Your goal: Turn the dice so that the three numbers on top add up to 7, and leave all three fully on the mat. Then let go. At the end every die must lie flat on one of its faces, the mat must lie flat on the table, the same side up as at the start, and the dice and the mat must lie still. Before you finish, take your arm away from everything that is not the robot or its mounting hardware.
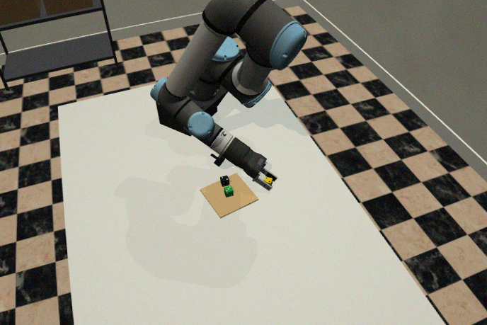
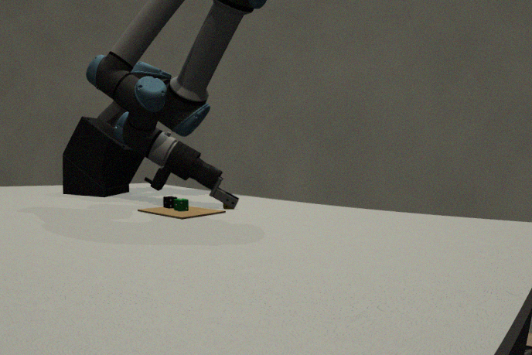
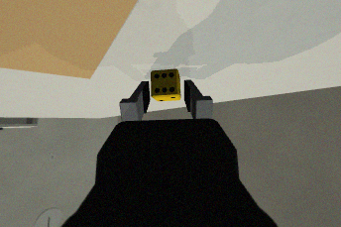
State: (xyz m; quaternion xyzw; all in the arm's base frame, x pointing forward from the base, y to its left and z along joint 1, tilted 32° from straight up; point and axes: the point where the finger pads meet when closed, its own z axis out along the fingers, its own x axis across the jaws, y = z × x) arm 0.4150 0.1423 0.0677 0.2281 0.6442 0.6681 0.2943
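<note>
The yellow die is 1 cm below my hand. Also, from my hand: black die (14 cm to the right, 4 cm behind); tan mat (14 cm to the right, 2 cm below, 1 cm ahead); green die (14 cm to the right, 1 cm ahead).
</note>
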